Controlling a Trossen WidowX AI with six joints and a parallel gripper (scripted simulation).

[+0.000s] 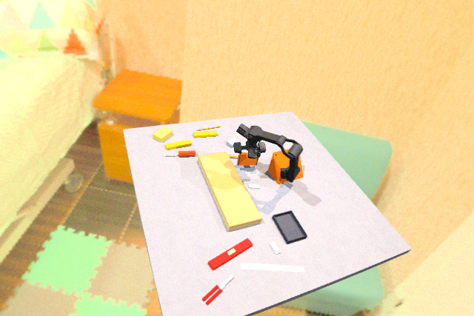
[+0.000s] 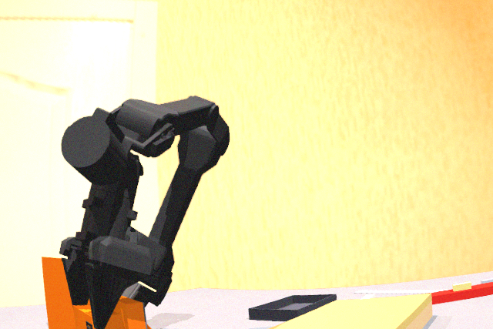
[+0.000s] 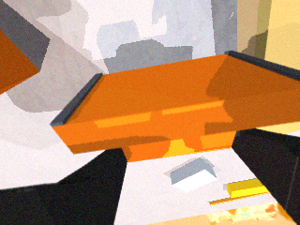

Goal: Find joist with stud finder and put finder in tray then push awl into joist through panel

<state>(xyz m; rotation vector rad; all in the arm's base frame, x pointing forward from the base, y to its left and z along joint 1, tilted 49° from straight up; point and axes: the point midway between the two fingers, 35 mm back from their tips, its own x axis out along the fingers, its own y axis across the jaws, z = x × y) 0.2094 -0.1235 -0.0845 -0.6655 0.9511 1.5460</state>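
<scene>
My gripper tip is 20 mm short of the orange stud finder and 10 mm above it. From my gripper tip the other things lie so: awl (70 mm below, 50 mm to the right); red level (570 mm to the left, 270 mm ahead, 60 mm below); dark tray (490 mm to the left, 80 mm behind, 60 mm below).
</scene>
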